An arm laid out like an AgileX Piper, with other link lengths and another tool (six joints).
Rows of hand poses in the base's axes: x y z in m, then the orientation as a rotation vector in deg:
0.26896, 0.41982, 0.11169, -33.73, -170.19, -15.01
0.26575, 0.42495, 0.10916, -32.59, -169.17, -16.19
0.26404, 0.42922, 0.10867, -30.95, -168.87, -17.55
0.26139, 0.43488, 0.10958, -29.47, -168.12, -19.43
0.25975, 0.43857, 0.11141, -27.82, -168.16, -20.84
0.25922, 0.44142, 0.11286, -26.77, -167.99, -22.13
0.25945, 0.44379, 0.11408, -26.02, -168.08, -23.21
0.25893, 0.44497, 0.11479, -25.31, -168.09, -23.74
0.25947, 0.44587, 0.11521, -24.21, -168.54, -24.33
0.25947, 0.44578, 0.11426, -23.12, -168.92, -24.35
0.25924, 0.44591, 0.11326, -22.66, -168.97, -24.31
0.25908, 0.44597, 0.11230, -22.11, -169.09, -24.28
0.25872, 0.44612, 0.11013, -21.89, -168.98, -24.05
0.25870, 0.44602, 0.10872, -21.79, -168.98, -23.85
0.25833, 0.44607, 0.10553, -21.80, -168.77, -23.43
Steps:
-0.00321, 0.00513, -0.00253, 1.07, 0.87, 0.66
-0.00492, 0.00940, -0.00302, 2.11, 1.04, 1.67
-0.00757, 0.01506, -0.00211, 3.58, 1.49, 2.55
-0.00921, 0.01875, -0.00028, 4.56, 1.28, 3.58
-0.00974, 0.02160, 0.00117, 5.48, 1.22, 4.22
-0.00951, 0.02397, 0.00239, 6.18, 0.92, 4.67
-0.01003, 0.02515, 0.00310, 6.56, 0.84, 5.12
-0.00949, 0.02605, 0.00352, 6.87, 0.34, 5.83
-0.00949, 0.02596, 0.00257, 6.85, 0.05, 6.56
-0.00972, 0.02609, 0.00157, 6.84, 0.05, 6.87
-0.00988, 0.02615, 0.00061, 6.83, -0.02, 7.24
-0.01024, 0.02630, -0.00156, 6.73, 0.15, 7.40
-0.01026, 0.02620, -0.00297, 6.61, 0.21, 7.47
-0.01063, 0.02625, -0.00616, 6.41, 0.52, 7.49

